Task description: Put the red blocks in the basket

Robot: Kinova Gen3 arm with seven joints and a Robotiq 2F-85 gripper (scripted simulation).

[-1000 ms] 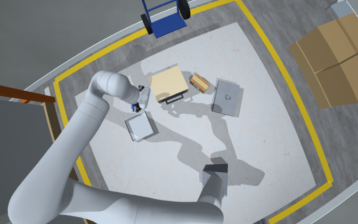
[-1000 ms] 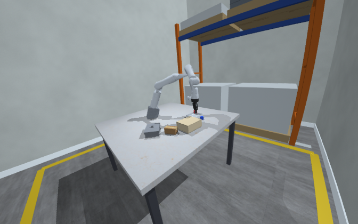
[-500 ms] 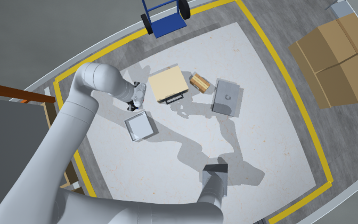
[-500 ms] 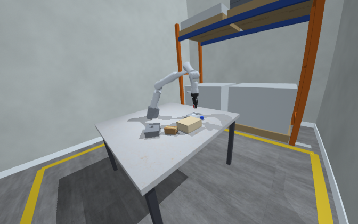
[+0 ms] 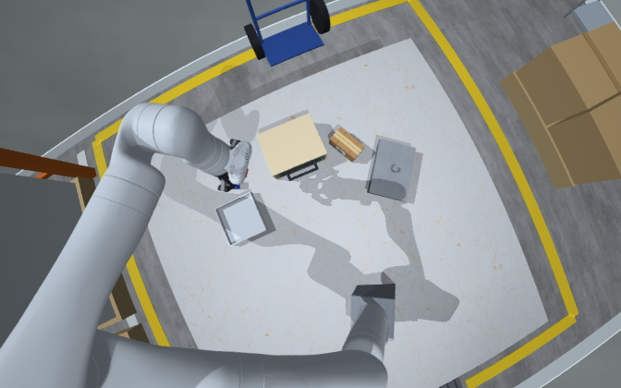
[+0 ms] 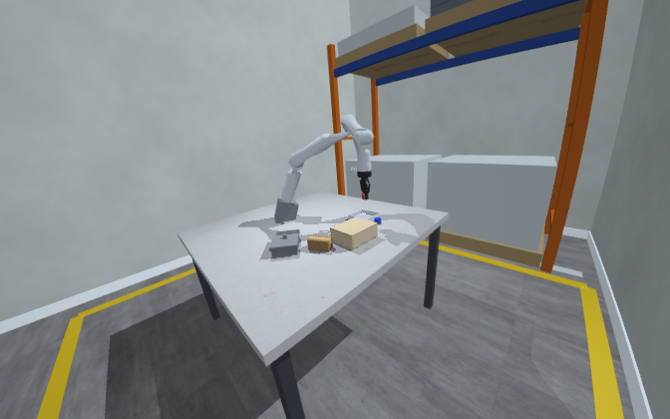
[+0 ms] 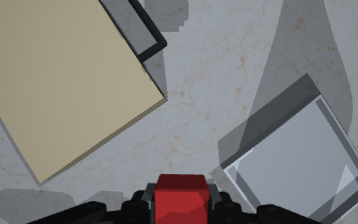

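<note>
Right now the basket is 18 cm below my hand, 12 cm to the left of it and 9 cm behind it. From my hand the other things lie so: light wooden cabinet (16 cm to the right, 15 cm below, 2 cm ahead); then cardboard box (33 cm to the right, 15 cm below, 6 cm behind); then drawer (16 cm to the right, 15 cm below, 1 cm ahead).
</note>
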